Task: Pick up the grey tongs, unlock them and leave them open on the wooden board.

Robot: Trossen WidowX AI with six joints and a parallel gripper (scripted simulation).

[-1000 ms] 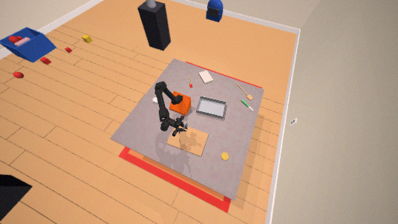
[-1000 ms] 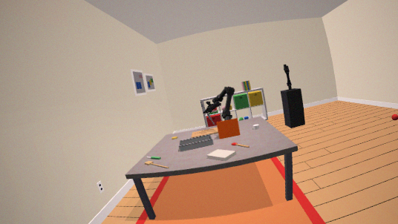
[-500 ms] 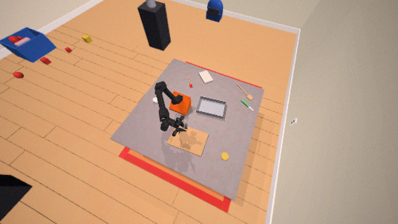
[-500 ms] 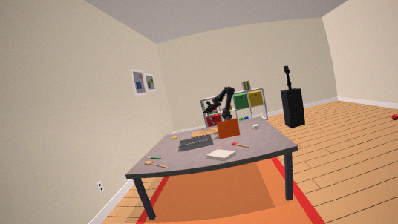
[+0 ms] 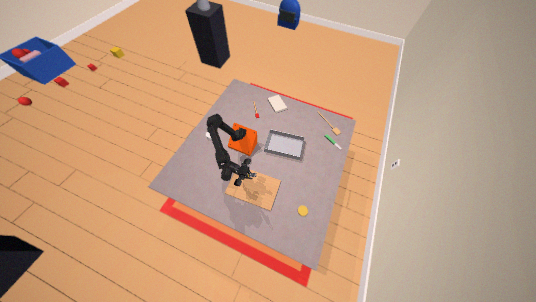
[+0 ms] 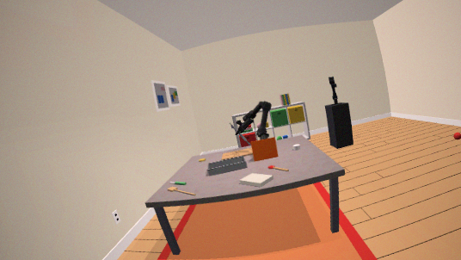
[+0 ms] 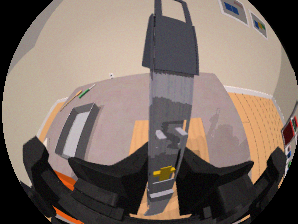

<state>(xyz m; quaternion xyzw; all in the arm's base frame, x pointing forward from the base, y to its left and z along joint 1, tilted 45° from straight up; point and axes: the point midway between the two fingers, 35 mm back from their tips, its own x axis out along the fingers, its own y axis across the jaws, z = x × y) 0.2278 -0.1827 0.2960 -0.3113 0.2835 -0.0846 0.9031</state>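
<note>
My gripper tip is now 30 mm past the yellow lock piece and 20 mm below it. Also, from my gripper tip: wooden board (190 mm below, 10 mm behind); then yellow disc (390 mm ahead, 190 mm below, 30 mm to the right); then grey roasting tin (430 mm to the left, 170 mm below, 80 mm ahead).
</note>
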